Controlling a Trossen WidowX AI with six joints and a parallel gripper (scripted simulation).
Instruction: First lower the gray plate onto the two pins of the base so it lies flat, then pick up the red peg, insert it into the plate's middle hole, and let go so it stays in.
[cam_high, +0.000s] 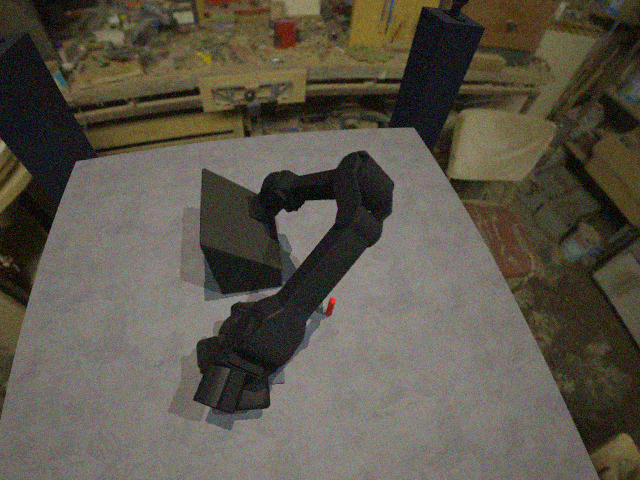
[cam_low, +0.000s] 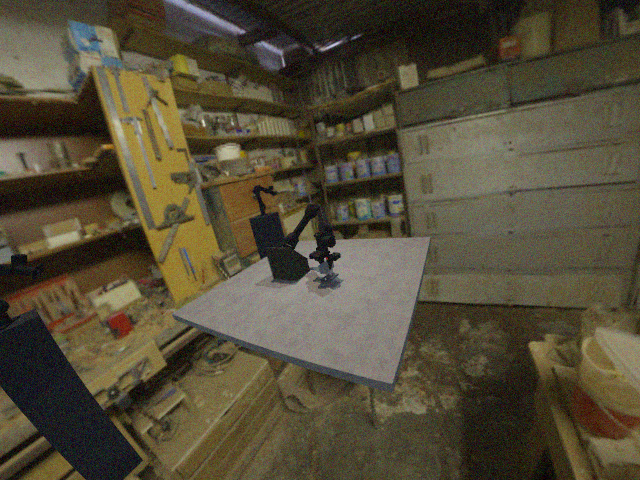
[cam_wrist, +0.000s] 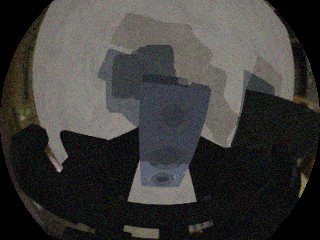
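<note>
The base is 5 cm below my gripper tip. Round my gripper tip: gray plate 3 cm above; then red peg 18 cm to the left, 9 cm behind, 2 cm below.
</note>
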